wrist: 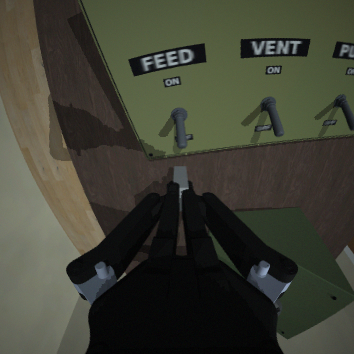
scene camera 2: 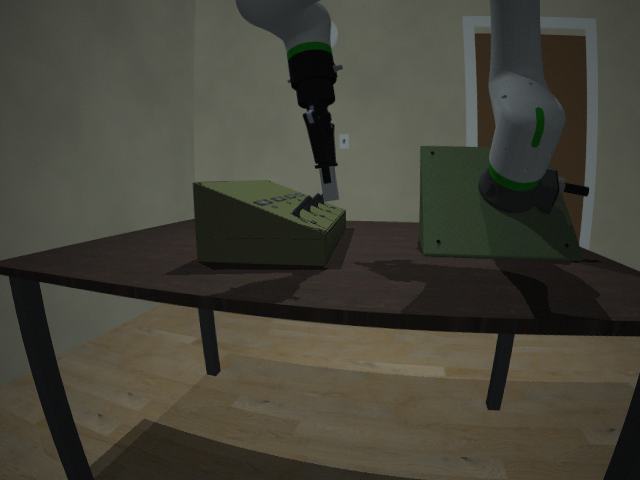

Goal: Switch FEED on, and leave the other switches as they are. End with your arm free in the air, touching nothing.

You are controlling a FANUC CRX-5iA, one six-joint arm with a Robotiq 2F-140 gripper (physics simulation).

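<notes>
The olive switch box has a sloping face with labelled toggle switches. In the wrist view the FEED switch has its lever pointing down over its lower label, away from ON. The VENT switch and the partly visible third switch also point down. My gripper is shut and empty. Its fingertips are just beyond the FEED lever's tip in the wrist view, and close to the levers at the box's low side in the scene view. A small gap shows in the wrist view.
A green slanted box stands on the dark table, to the right of the switch box in the scene view. A thick grey arm section hangs in front of it. A door is behind.
</notes>
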